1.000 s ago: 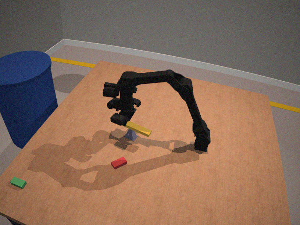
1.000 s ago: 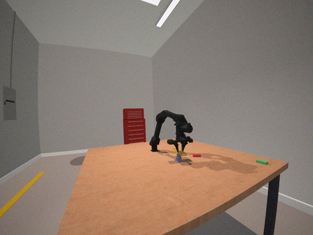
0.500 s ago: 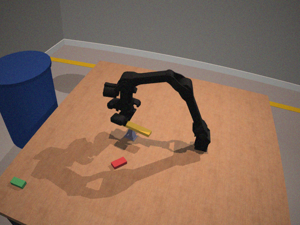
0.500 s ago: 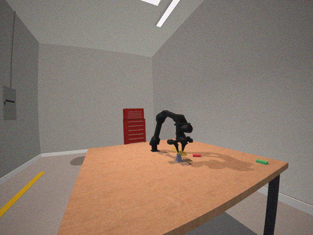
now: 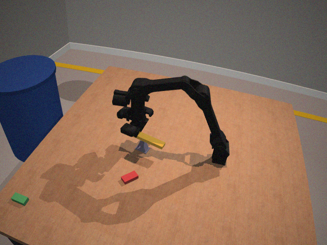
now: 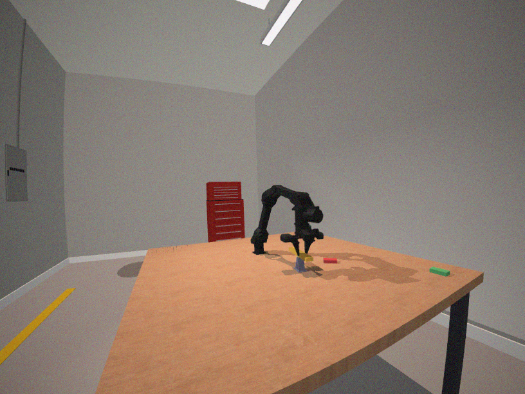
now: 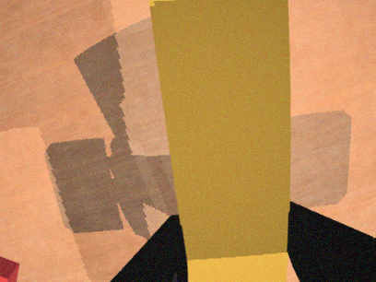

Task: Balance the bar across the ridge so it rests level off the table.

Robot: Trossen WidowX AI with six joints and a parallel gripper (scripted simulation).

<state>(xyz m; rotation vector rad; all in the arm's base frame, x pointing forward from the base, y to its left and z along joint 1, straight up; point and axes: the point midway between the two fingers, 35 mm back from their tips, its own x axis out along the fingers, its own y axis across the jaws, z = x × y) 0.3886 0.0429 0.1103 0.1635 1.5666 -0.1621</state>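
Right now my gripper tip is 30 mm past the yellow bar and 10 mm to the right of it. Round my gripper tip: green block: 350 mm ahead, 460 mm to the left, 70 mm below; red block: 30 mm behind, 190 mm to the left, 70 mm below.
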